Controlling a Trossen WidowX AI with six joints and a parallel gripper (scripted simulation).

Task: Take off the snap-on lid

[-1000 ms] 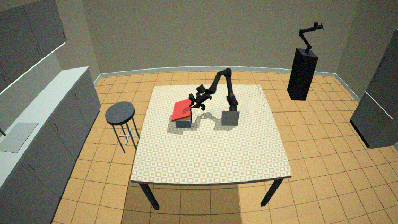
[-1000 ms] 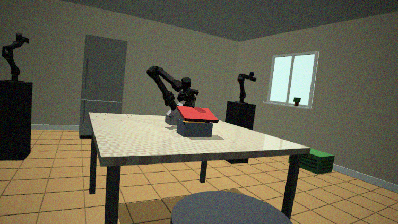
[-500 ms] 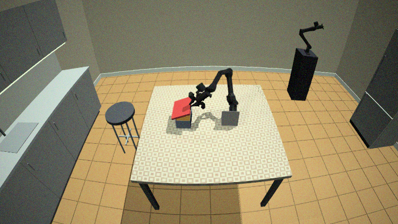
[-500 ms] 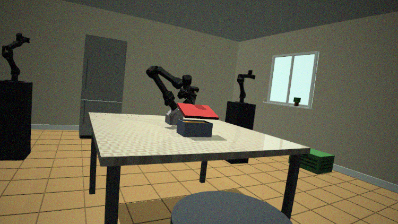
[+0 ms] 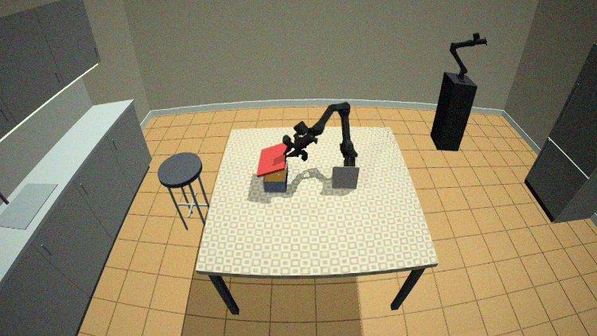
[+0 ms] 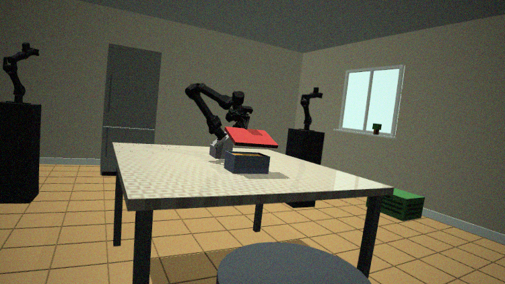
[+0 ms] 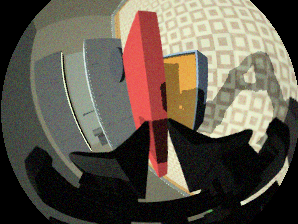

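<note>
Right now the flat red lid is 70 mm ahead of my gripper tip and 20 mm below it. Round my gripper tip: blue-grey storage box (60 mm ahead, 160 mm below).
</note>
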